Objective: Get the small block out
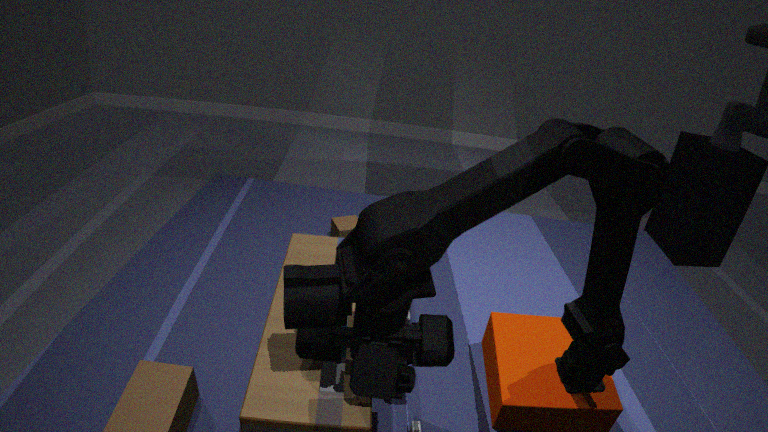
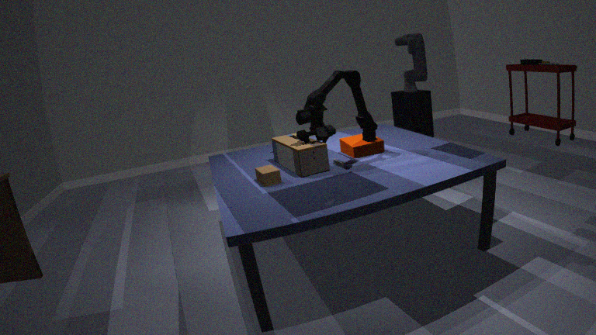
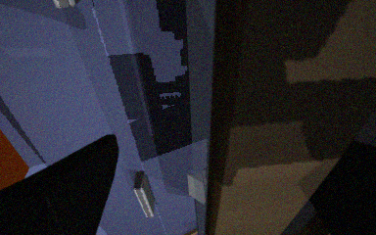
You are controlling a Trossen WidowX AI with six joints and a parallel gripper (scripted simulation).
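The teal block lies 50 mm ahead of my gripper tip and 40 mm to the right of it. From my gripper tip the other things lie so: box (60 mm to the right, 30 mm below, 30 mm ahead); then thin stick (380 mm to the right, 80 mm below, 10 mm ahead).
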